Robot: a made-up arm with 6 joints.
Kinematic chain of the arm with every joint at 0, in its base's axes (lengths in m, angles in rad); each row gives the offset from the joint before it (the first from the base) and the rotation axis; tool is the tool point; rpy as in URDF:
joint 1: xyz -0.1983 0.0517 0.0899 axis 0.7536 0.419 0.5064
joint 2: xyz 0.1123 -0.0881 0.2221 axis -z
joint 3: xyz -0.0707 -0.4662 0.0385 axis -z
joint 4: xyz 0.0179 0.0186 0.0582 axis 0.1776 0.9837 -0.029
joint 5: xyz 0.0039 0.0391 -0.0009 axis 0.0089 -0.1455 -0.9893
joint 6: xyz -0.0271 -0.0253 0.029 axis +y
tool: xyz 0.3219 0.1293 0.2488 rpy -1.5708 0 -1.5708
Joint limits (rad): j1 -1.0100..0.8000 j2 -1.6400..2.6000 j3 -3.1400..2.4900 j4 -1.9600..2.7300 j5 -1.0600..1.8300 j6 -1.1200..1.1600
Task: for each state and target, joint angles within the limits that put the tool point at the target. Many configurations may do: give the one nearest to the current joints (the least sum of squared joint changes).
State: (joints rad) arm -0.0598 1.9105 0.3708 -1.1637 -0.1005 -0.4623
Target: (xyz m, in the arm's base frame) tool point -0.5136 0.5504 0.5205
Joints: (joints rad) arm -0.3550 1.5080 -0.4507 -1.1426 0.1841 -0.5348
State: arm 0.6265 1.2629 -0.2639 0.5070 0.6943 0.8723
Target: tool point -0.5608 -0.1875 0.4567
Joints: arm 0.0457 1.9940 -0.4498 0.1540 0.6898 0.5579
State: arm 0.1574 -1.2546 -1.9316 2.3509 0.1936 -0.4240
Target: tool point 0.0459 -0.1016 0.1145
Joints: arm -0.0797 -1.5563 -1.4317 2.0042 0.5139 -0.4304
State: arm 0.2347 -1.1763 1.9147 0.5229 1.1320 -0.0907
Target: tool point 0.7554 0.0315 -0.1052
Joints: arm 0.7358 -1.6378 1.8503 0.8947 0.9499 0.3248
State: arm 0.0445 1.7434 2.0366 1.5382 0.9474 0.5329
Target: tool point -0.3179 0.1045 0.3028
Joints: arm 0.5434 1.5828 2.2418 1.7289 1.5172 0.8657
